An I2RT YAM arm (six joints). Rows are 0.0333 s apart.
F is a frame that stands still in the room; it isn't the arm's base.
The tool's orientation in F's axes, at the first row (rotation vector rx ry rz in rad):
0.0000, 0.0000, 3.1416
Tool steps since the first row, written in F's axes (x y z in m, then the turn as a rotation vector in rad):
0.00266, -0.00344, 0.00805, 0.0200, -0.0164, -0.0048
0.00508, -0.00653, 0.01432, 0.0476, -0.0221, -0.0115
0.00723, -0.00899, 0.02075, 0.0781, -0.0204, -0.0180
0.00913, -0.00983, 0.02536, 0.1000, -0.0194, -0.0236
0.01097, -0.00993, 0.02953, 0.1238, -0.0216, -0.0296
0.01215, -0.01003, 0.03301, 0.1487, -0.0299, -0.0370
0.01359, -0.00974, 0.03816, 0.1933, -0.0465, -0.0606
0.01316, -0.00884, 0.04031, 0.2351, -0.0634, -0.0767
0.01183, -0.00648, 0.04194, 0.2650, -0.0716, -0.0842
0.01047, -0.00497, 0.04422, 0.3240, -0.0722, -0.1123
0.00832, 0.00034, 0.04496, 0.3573, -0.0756, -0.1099
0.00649, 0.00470, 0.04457, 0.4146, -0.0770, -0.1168
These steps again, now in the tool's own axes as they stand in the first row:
-0.00266, 0.00344, 0.00805, -0.0200, 0.0164, -0.0048
-0.00508, 0.00653, 0.01432, -0.0476, 0.0221, -0.0115
-0.00723, 0.00899, 0.02075, -0.0781, 0.0204, -0.0180
-0.00913, 0.00983, 0.02536, -0.1000, 0.0194, -0.0236
-0.01097, 0.00993, 0.02953, -0.1238, 0.0216, -0.0296
-0.01215, 0.01003, 0.03301, -0.1487, 0.0299, -0.0370
-0.01359, 0.00974, 0.03816, -0.1933, 0.0465, -0.0606
-0.01316, 0.00884, 0.04031, -0.2351, 0.0634, -0.0767
-0.01183, 0.00648, 0.04194, -0.2650, 0.0716, -0.0842
-0.01047, 0.00497, 0.04422, -0.3240, 0.0722, -0.1123
-0.00832, -0.00034, 0.04496, -0.3573, 0.0756, -0.1099
-0.00649, -0.00470, 0.04457, -0.4146, 0.0770, -0.1168

